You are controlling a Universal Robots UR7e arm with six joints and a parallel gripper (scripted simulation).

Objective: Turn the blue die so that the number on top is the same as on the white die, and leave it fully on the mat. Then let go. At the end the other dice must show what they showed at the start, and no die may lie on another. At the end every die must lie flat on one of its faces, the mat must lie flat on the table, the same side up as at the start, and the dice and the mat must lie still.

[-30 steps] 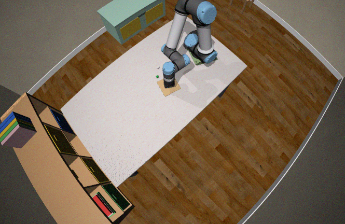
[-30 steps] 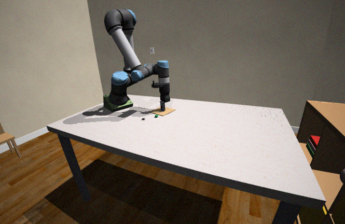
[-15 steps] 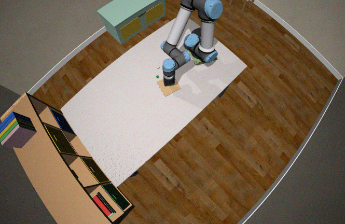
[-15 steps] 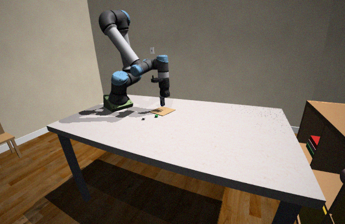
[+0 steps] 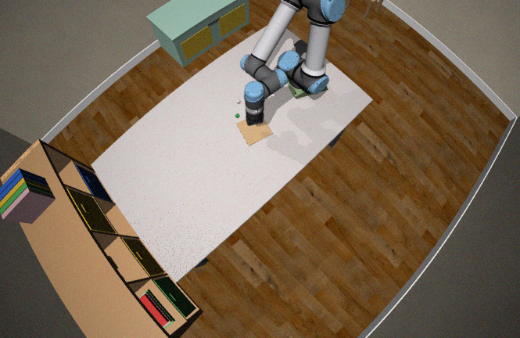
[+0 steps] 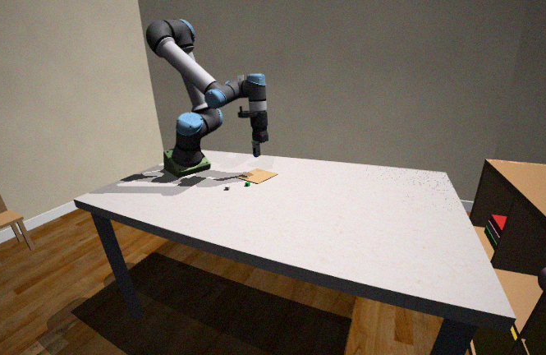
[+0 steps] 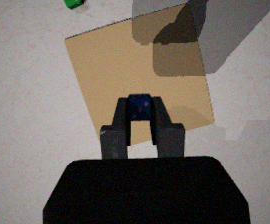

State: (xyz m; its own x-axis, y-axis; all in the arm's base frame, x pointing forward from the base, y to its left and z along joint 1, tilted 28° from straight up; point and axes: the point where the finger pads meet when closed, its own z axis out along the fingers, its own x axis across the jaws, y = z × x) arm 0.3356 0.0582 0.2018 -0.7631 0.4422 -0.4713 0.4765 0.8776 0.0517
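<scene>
My gripper is now 1 cm past the tan mat and 12 cm above it. From my hand the other things lie so: green die (12 cm to the right, 11 cm below); then blue die (2 cm below); then white die (6 cm behind, 17 cm to the right, 11 cm below).
</scene>
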